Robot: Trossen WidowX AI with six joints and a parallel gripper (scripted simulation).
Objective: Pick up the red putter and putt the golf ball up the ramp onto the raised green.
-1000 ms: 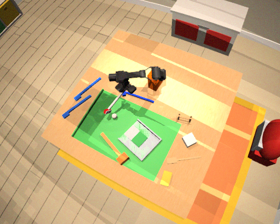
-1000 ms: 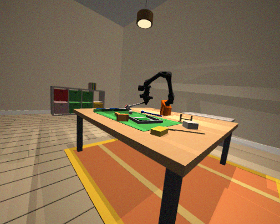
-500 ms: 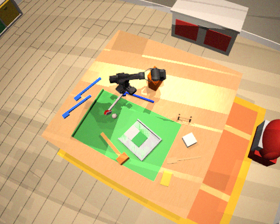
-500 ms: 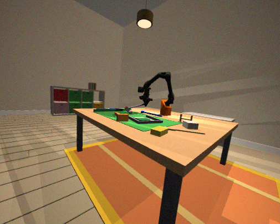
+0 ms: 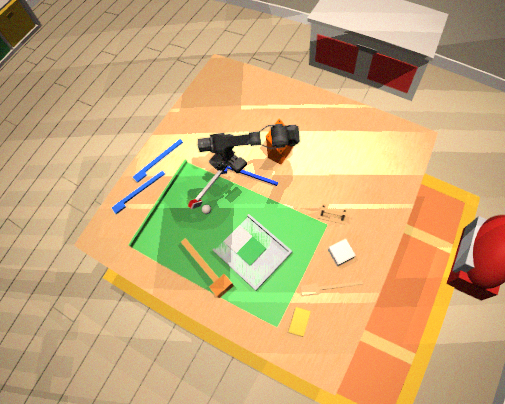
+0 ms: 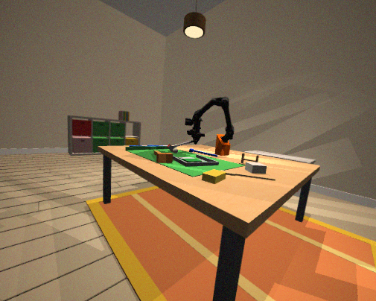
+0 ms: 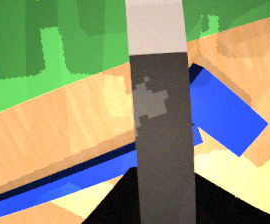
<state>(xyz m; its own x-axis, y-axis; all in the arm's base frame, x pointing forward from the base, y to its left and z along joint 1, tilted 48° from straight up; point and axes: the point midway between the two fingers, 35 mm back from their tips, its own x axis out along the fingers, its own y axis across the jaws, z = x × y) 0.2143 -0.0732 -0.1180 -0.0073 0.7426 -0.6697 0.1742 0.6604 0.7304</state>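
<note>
The blue putter is 60 mm to the left of my gripper tip, 60 mm below it and 30 mm behind it. Also, from my gripper tip: white golf ball: 220 mm ahead, 50 mm below, 10 mm to the left; then red putter: 120 mm ahead, 20 mm to the right, 10 mm below; then green mat: 270 mm ahead, 150 mm to the left, 70 mm below.
</note>
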